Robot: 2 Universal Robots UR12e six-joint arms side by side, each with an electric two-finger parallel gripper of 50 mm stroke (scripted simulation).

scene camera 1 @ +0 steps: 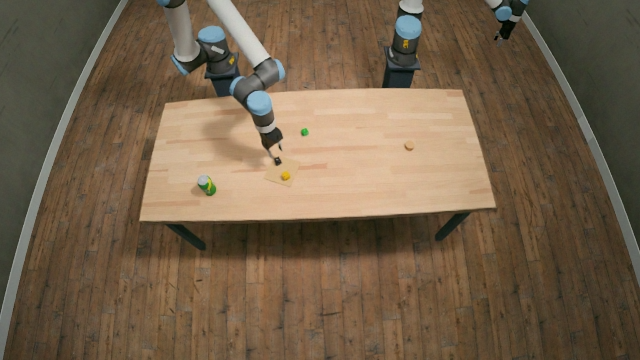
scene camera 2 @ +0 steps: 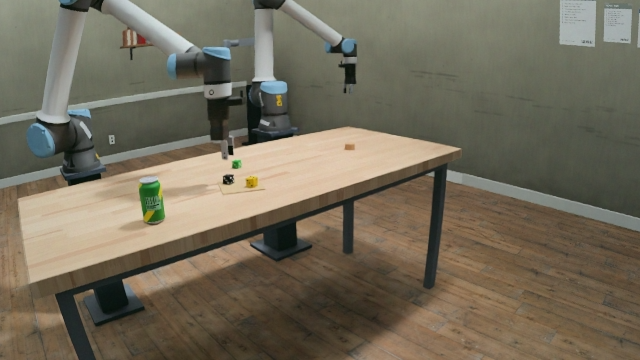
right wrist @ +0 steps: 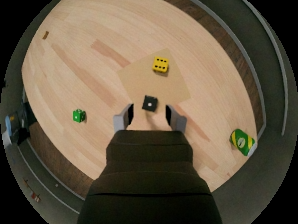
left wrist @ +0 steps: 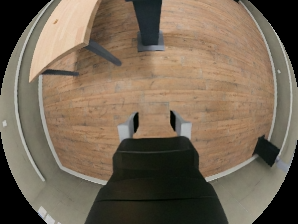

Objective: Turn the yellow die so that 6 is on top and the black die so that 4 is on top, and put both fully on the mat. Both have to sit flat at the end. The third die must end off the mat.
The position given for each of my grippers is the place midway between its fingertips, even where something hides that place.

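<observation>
A tan mat [right wrist: 138,79] is visible; in the left wrist view it is out of frame. My left gripper [left wrist: 154,117] is visible, as is my right gripper [scene camera 2: 228,157] [right wrist: 149,110].
</observation>
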